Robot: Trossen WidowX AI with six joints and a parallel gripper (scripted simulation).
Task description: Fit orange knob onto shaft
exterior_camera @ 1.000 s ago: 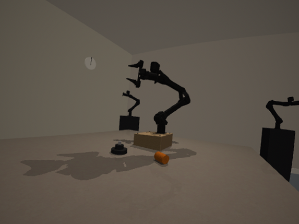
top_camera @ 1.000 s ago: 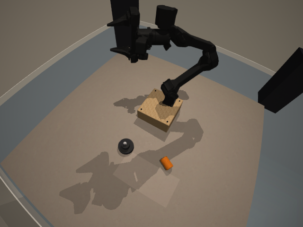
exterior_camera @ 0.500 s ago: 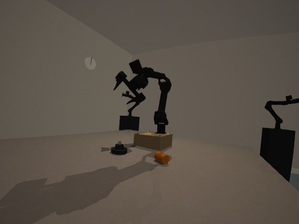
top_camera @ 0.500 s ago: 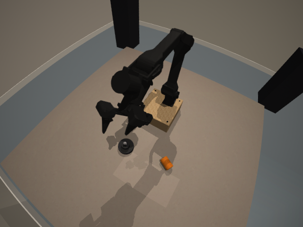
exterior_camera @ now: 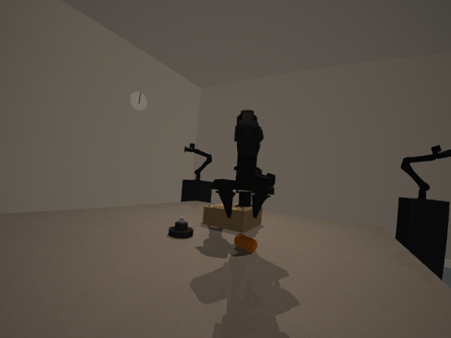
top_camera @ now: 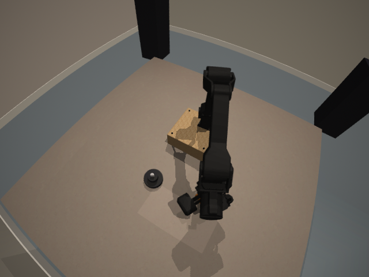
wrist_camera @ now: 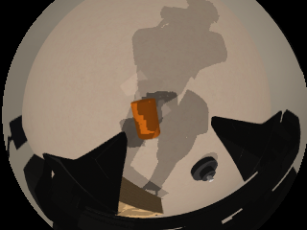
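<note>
Now: the orange knob 8 cm below my gripper tip, 2 cm to the left of it and 2 cm behind it. Also, from my gripper tip: black round pedestal 23 cm to the right, 7 cm below, 1 cm behind.
</note>
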